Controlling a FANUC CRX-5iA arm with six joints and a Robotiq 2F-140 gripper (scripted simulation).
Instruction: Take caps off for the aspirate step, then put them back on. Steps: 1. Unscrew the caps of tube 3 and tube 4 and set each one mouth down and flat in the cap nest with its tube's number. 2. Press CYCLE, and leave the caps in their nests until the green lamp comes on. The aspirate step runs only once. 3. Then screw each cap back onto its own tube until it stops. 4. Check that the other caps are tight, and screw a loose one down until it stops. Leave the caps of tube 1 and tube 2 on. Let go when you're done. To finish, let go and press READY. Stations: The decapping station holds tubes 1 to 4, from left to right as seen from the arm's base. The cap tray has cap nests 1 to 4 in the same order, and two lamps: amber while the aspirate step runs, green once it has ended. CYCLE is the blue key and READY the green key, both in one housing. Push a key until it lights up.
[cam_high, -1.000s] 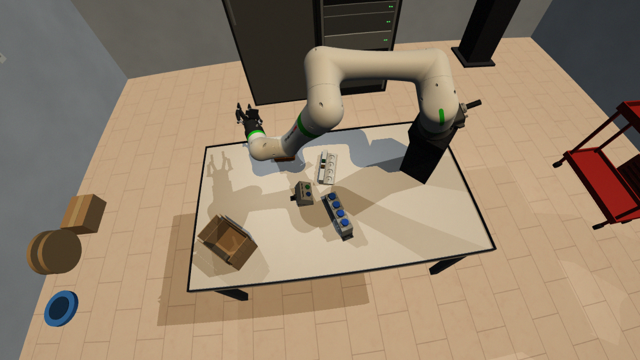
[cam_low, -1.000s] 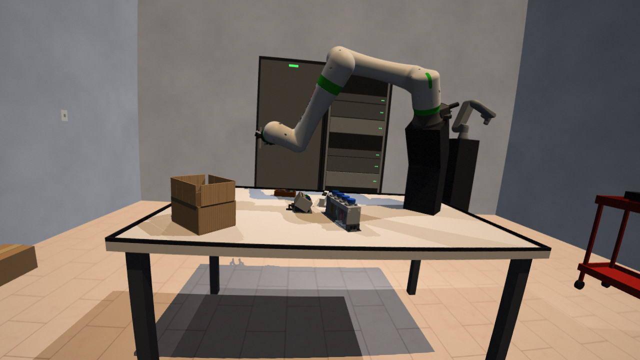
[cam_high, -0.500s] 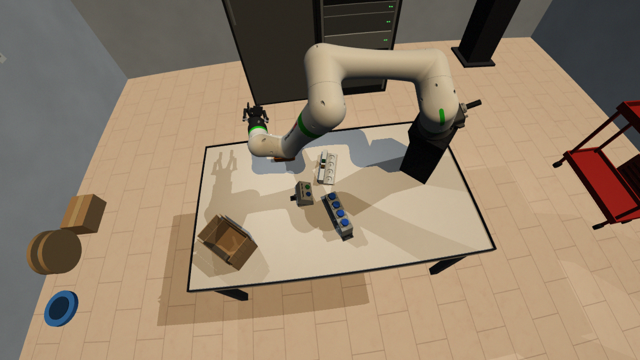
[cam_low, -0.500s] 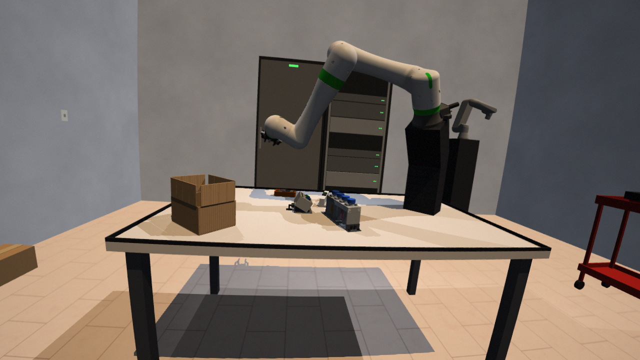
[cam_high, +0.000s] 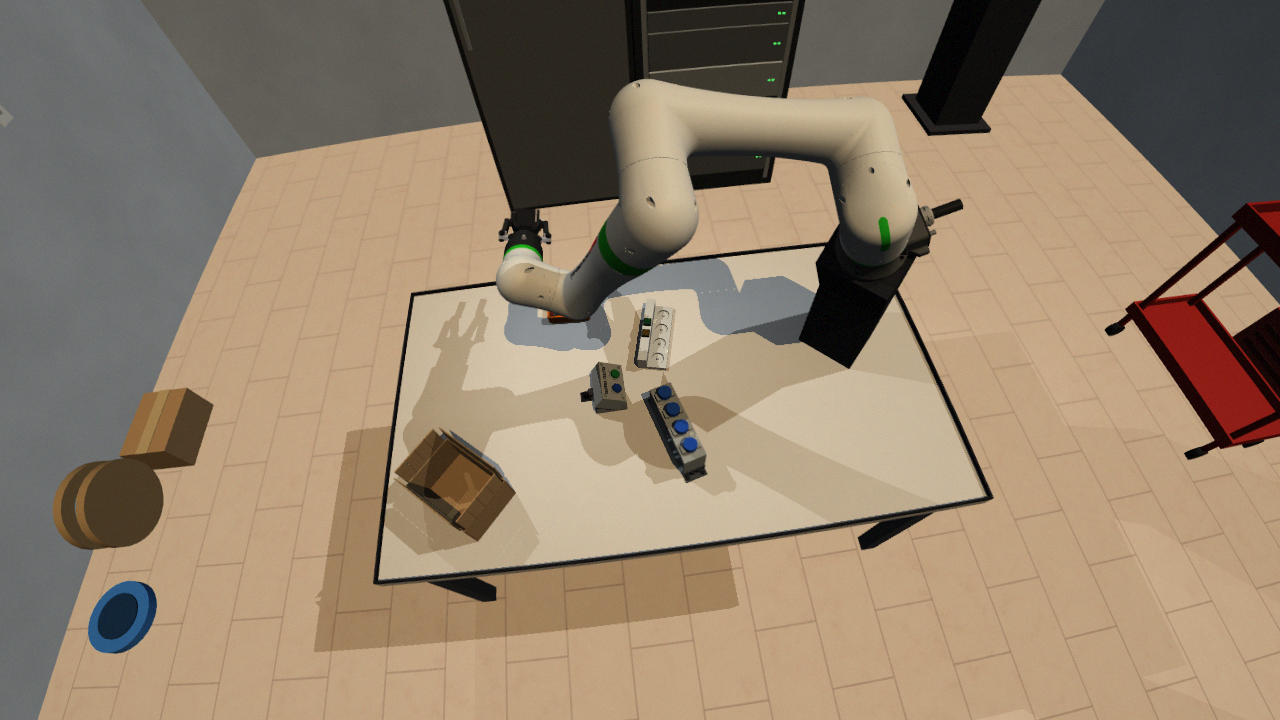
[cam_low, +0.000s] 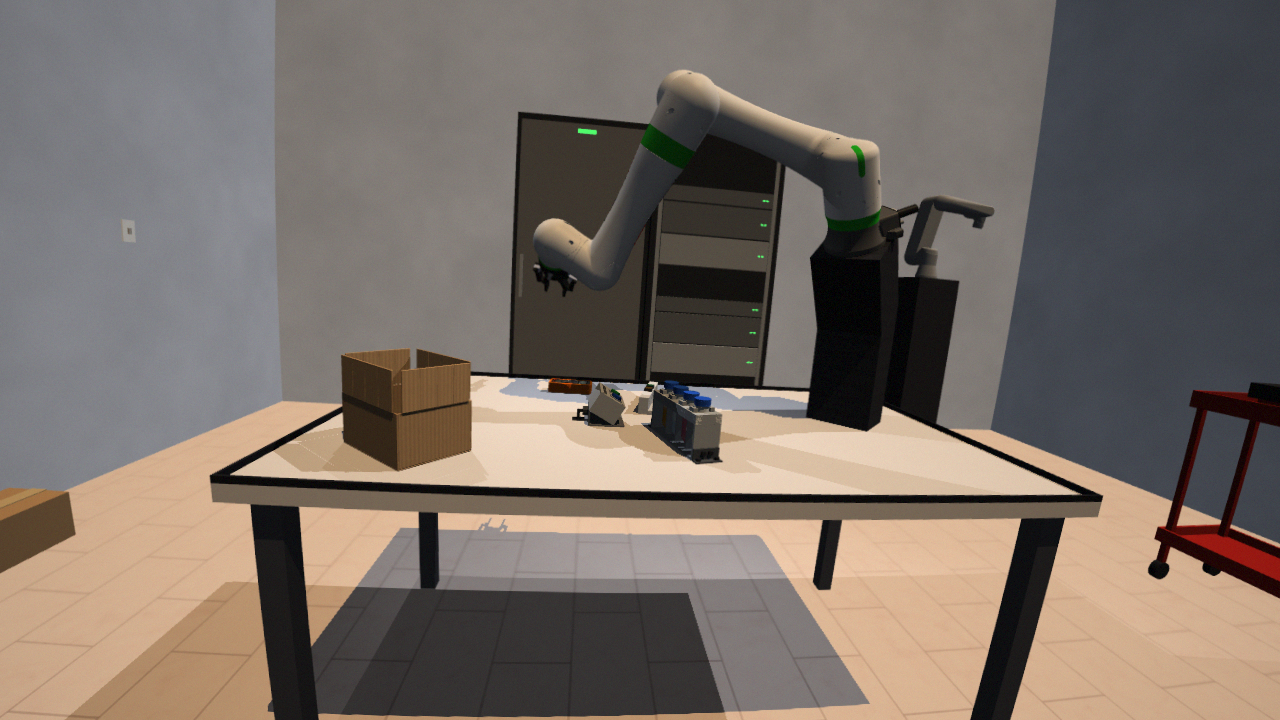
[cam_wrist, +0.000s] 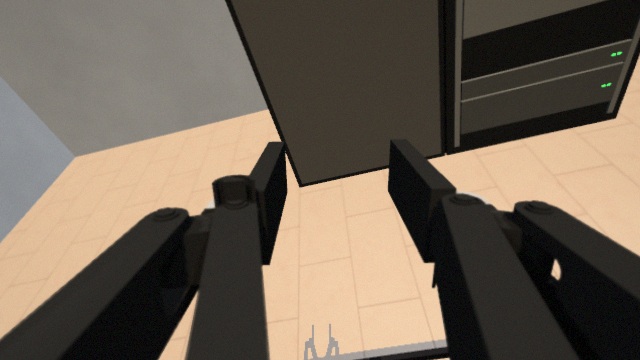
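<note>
Now: hand 330 mm past the blue cap, 530 mm to the right of it and 200 mm above it. From my hand the other things lie so: blue cycle key 200 mm behind, 430 mm to the left, 240 mm below; key housing 180 mm behind, 410 mm to the left, 260 mm below; green ready key 190 mm behind, 380 mm to the left, 240 mm below.
</note>
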